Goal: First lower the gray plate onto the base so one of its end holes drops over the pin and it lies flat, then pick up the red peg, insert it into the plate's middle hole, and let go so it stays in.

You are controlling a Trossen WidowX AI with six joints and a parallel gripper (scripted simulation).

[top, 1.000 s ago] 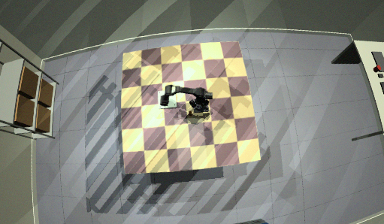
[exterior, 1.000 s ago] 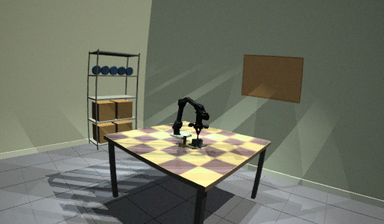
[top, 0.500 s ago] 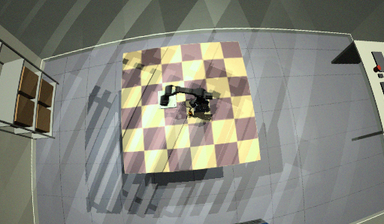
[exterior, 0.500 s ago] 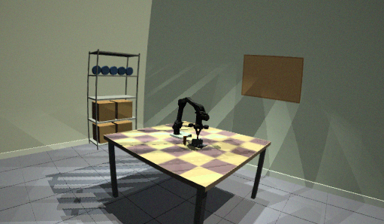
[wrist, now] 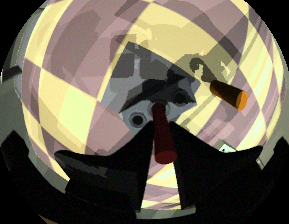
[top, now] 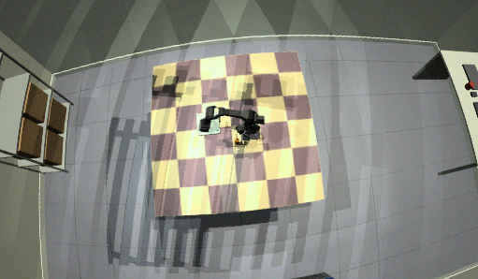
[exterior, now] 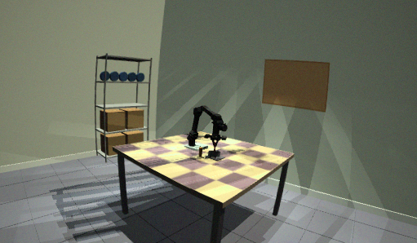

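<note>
Right now my gripper tip is right at the red peg. The rest, counted from my gripper tip: small orange cylinder: 90 mm behind, 80 mm to the right, 60 mm below; gray plate: 50 mm below; gray base: 10 mm ahead, 10 mm to the left, 90 mm below.
</note>
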